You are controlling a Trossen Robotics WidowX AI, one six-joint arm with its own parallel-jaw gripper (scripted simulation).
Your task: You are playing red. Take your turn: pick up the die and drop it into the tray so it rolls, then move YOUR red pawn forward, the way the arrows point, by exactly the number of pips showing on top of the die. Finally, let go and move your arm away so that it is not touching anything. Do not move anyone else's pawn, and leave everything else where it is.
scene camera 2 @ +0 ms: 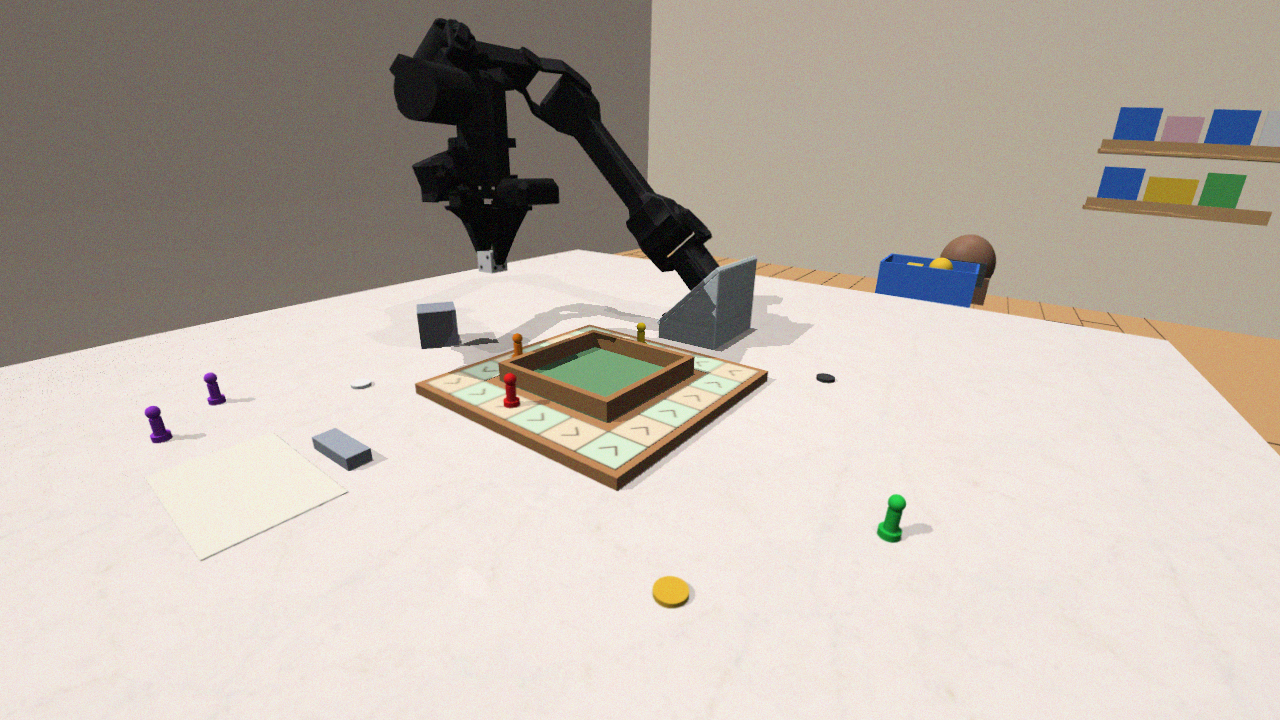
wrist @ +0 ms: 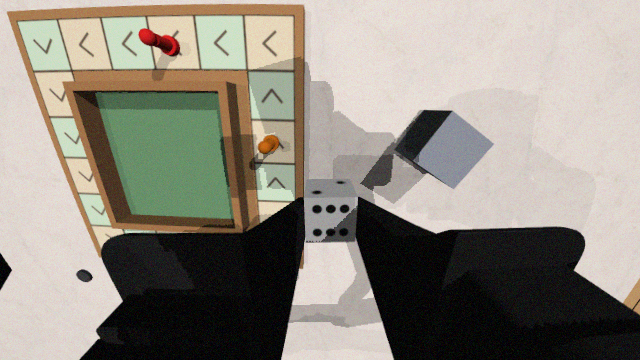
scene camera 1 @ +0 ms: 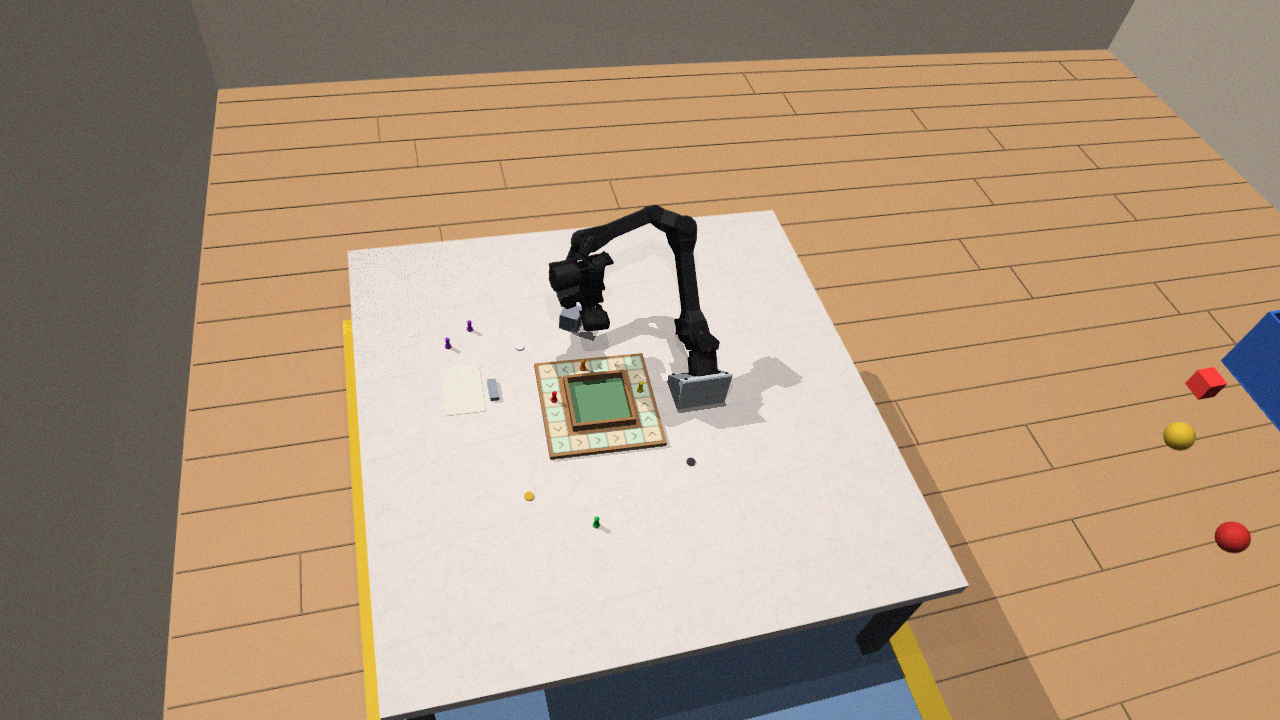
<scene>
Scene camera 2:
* my gripper: 492, 263
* green pawn: 889, 530
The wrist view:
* my gripper: 329, 204
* grey cube: 443, 144
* green tray: 169, 151
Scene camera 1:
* my gripper: 587, 323
</scene>
